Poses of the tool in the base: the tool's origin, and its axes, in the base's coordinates. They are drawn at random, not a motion.
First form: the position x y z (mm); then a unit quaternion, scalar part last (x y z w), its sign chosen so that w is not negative.
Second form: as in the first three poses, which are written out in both.
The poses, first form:
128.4 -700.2 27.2 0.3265 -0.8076 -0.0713 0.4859
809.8 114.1 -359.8 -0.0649 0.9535 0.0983 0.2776
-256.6 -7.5 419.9 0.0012 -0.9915 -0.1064 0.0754
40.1 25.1 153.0 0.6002 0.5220 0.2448 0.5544
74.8 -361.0 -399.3 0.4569 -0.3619 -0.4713 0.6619
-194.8 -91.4 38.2 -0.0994 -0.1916 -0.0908 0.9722
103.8 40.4 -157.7 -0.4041 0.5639 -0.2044 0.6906
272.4 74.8 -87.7 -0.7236 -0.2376 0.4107 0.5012
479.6 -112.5 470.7 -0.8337 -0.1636 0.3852 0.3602
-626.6 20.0 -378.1 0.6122 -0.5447 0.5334 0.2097
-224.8 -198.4 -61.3 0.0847 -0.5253 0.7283 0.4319
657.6 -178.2 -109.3 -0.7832 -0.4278 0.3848 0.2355
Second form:
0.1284 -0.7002 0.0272 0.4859 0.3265 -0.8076 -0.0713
0.8098 0.1141 -0.3598 0.2776 -0.0649 0.9535 0.0983
-0.2566 -0.0075 0.4199 0.0754 0.0012 -0.9915 -0.1064
0.0401 0.0251 0.1530 0.5544 0.6002 0.5220 0.2448
0.0748 -0.3610 -0.3993 0.6619 0.4569 -0.3619 -0.4713
-0.1948 -0.0914 0.0382 0.9722 -0.0994 -0.1916 -0.0908
0.1038 0.0404 -0.1577 0.6906 -0.4041 0.5639 -0.2044
0.2724 0.0748 -0.0877 0.5012 -0.7236 -0.2376 0.4107
0.4796 -0.1125 0.4707 0.3602 -0.8337 -0.1636 0.3852
-0.6266 0.0200 -0.3781 0.2097 0.6122 -0.5447 0.5334
-0.2248 -0.1984 -0.0613 0.4319 0.0847 -0.5253 0.7283
0.6576 -0.1782 -0.1093 0.2355 -0.7832 -0.4278 0.3848

